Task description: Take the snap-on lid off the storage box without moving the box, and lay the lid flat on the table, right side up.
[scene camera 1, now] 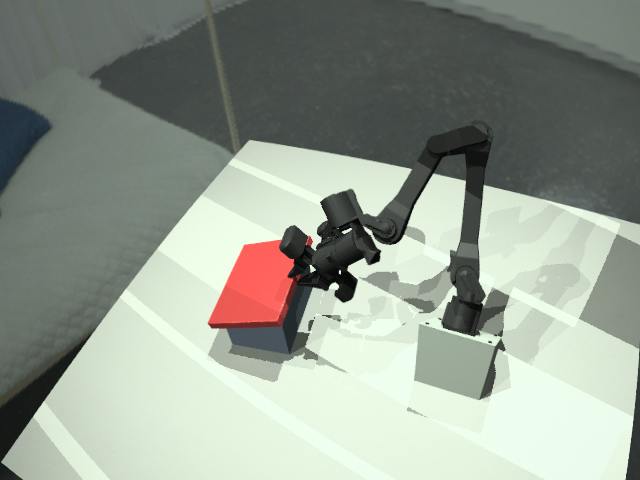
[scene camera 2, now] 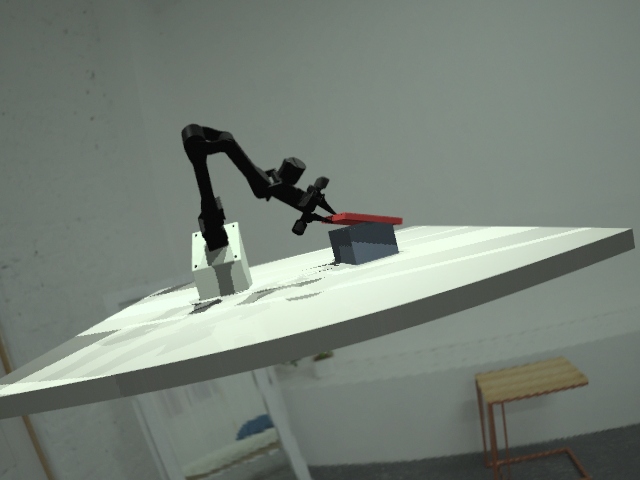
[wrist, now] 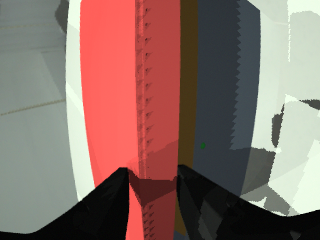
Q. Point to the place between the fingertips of the gripper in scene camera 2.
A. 334,218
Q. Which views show the gripper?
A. Scene camera 1, scene camera 2 and the wrist view: all of them.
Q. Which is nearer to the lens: the storage box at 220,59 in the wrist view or the red lid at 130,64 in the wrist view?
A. The red lid.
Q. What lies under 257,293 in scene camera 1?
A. A red lid.
